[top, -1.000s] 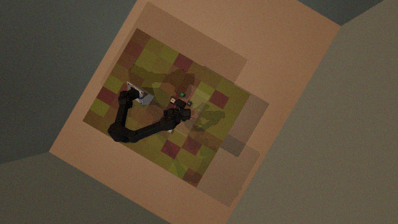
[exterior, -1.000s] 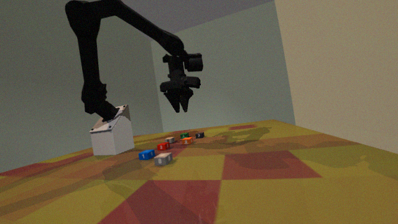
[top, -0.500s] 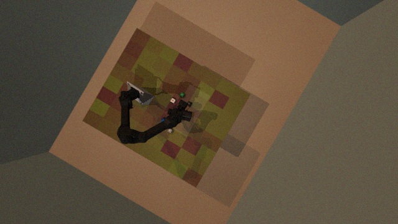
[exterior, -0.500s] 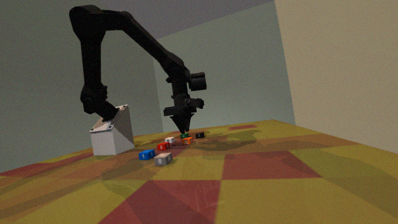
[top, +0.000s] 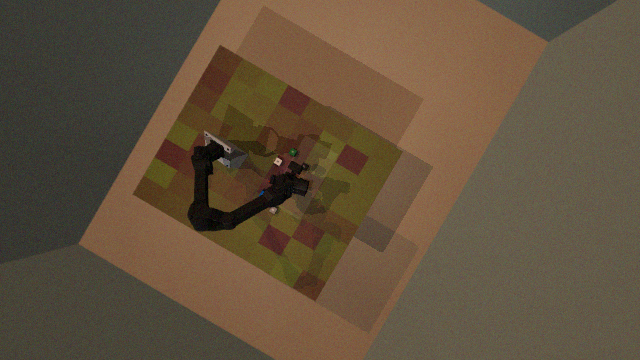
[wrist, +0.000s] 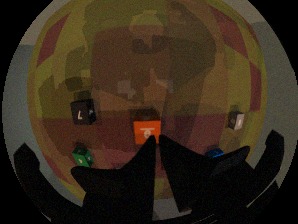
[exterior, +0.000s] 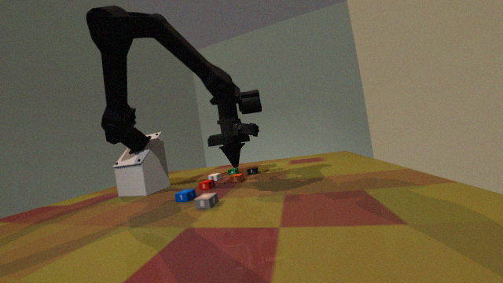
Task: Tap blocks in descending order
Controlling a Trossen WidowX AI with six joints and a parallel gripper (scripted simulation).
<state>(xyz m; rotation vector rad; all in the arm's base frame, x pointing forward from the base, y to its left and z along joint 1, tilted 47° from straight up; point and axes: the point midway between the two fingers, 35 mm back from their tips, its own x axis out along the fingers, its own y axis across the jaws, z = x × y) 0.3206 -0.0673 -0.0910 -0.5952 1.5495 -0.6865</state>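
The orange block is 10 mm behind my gripper tip, 10 mm to the left of it and 30 mm below it. From my gripper tip the other things lie so: black block: 20 mm ahead, 100 mm to the left, 30 mm below; red block: 80 mm behind, 40 mm to the right, 30 mm below; white block: 110 mm behind, 50 mm to the left, 30 mm below.
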